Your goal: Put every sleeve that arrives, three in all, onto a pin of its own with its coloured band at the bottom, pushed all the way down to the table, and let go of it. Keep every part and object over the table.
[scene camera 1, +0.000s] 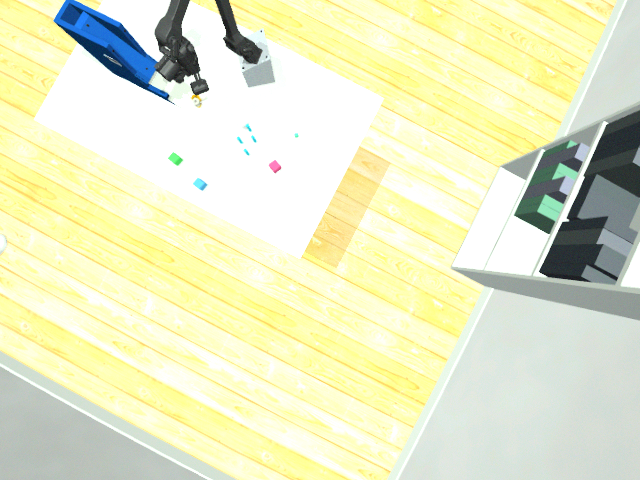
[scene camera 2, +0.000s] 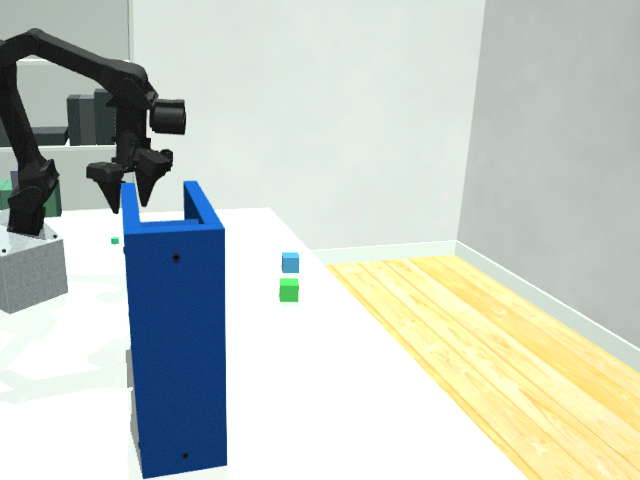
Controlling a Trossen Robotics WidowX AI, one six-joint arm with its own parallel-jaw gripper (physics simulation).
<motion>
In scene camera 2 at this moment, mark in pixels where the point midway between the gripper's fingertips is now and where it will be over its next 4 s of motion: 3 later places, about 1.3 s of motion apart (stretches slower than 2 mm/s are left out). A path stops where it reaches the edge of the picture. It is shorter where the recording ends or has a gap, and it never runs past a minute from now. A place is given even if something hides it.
My gripper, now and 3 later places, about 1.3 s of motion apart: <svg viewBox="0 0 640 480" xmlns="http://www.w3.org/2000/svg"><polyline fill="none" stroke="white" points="130,210 189,215 232,233 185,278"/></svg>
</motion>
